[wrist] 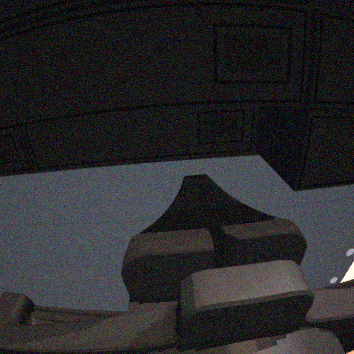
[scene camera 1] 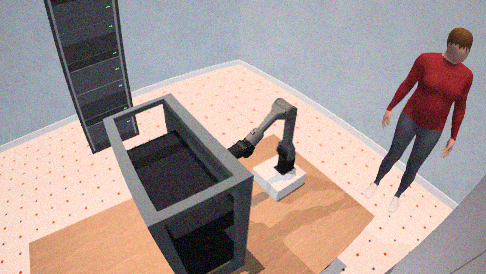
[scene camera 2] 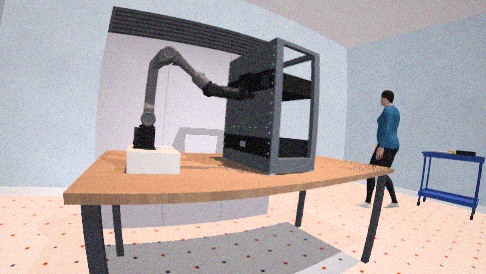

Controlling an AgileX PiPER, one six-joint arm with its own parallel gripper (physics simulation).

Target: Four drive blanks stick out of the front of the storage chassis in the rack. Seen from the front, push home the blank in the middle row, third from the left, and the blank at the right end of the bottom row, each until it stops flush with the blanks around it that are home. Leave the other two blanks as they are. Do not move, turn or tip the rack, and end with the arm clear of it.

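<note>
The grey rack [scene camera 1: 200, 197] [scene camera 2: 250, 116] stands upright on the table. The dark storage chassis [scene camera 1: 175, 165] [scene camera 2: 297, 86] [wrist: 100, 65] sits in its upper part. In the wrist view its front is very dark, with faint blank outlines. One blank [wrist: 330, 150] stands out at the lower right of that view; I cannot tell its place in the row for certain. My gripper [scene camera 1: 234, 149] [scene camera 2: 247, 93] [wrist: 195, 189] is shut and empty at the rack's front. In the wrist view its tips appear just below the chassis's lower edge, left of that blank. Contact cannot be made out.
The arm's white base block [scene camera 1: 278, 182] [scene camera 2: 152, 160] stands on the wooden table [scene camera 1: 325, 215] [scene camera 2: 220, 187]. A tall server rack [scene camera 1: 95, 75] stands behind. A person in red [scene camera 1: 437, 90], a person in blue [scene camera 2: 389, 122] and a blue cart [scene camera 2: 447, 198] are away from the table.
</note>
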